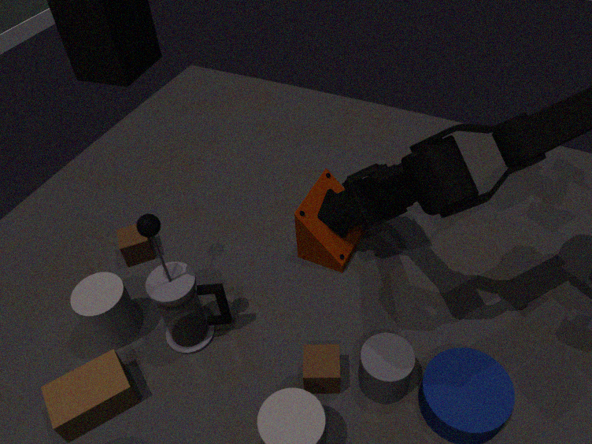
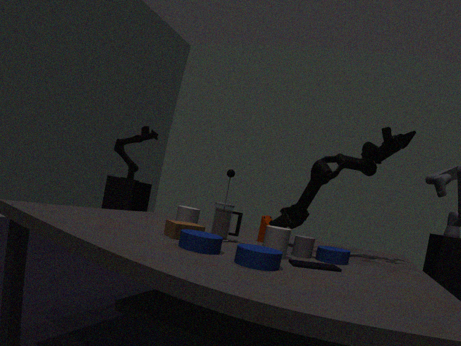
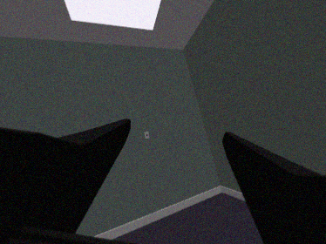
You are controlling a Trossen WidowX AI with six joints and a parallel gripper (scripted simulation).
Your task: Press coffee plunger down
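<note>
Right now the coffee press is 120 mm ahead of my gripper tip, 660 mm to the right of it and 410 mm below it.
</note>
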